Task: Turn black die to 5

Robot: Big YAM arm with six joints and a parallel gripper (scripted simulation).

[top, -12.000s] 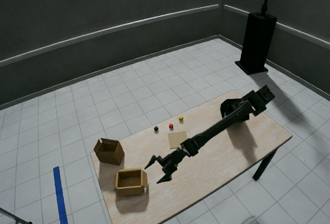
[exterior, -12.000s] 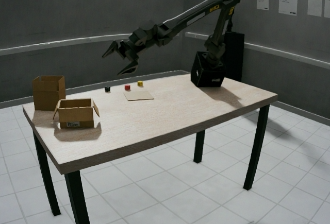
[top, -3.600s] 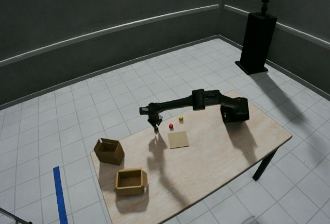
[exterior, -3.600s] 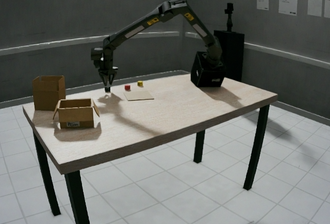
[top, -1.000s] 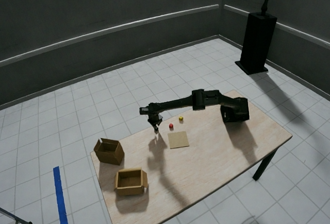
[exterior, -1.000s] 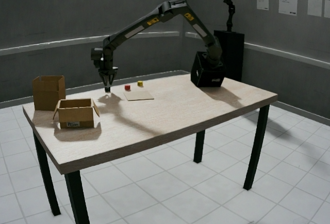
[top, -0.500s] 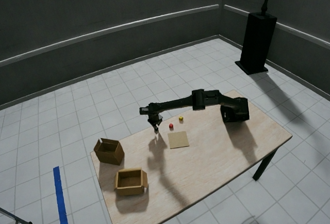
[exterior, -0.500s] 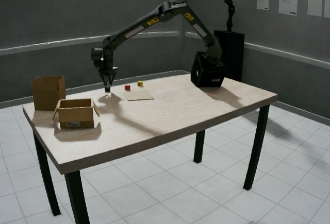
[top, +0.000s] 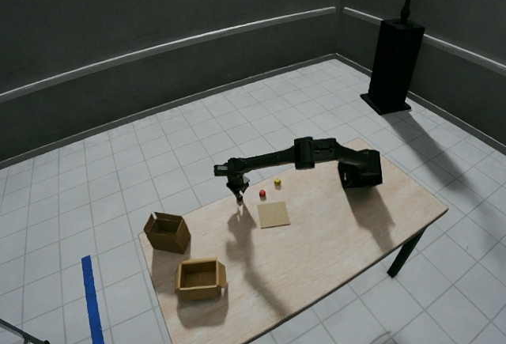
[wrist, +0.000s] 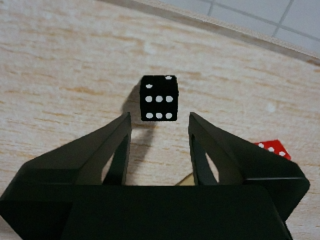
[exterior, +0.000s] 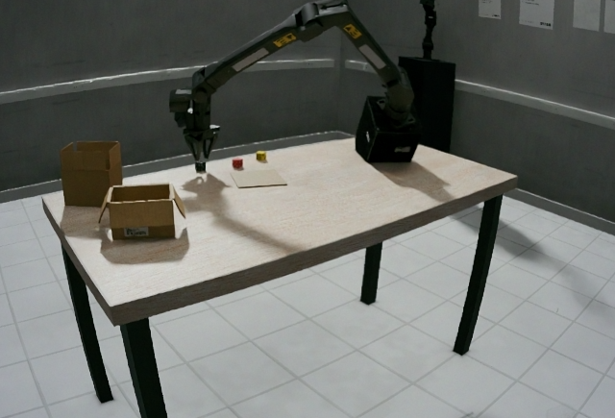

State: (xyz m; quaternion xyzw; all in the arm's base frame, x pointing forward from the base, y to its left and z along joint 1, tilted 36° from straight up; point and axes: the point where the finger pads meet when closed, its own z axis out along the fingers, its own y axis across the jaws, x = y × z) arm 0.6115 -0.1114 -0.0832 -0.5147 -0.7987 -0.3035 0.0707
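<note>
My gripper is now 3 cm above the black die. The rest, counted from my hand: yellow die: 21 cm behind, 5 cm to the right, 3 cm below; red die: 12 cm behind, 3 cm below; tan mat: 14 cm to the left, 13 cm behind, 4 cm below.
</note>
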